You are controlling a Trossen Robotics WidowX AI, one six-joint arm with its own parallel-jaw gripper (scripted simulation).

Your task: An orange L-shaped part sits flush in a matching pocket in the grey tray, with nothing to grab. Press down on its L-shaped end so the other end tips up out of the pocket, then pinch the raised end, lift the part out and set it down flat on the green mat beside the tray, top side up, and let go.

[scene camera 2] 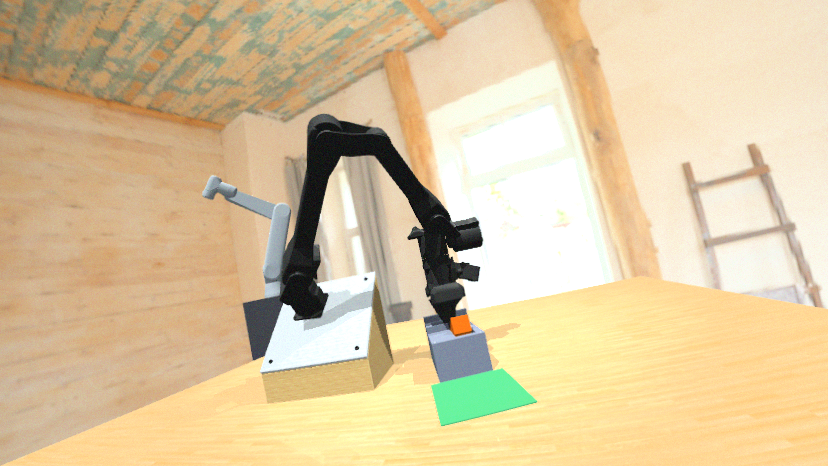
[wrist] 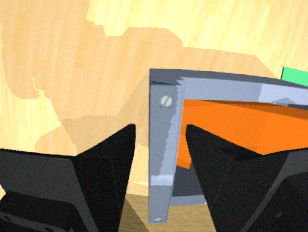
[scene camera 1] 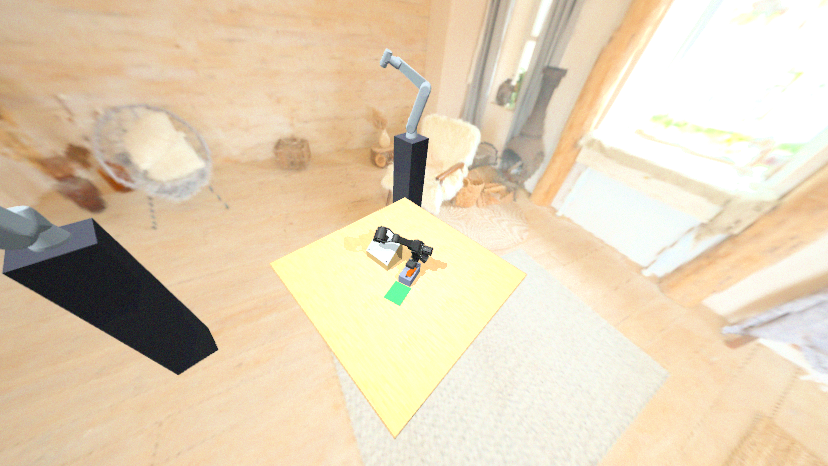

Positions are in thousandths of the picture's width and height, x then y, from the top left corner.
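Observation:
My gripper (scene camera 2: 545, 711), green mat (scene camera 2: 589, 844). Wrist view: my gripper (wrist: 524, 562).

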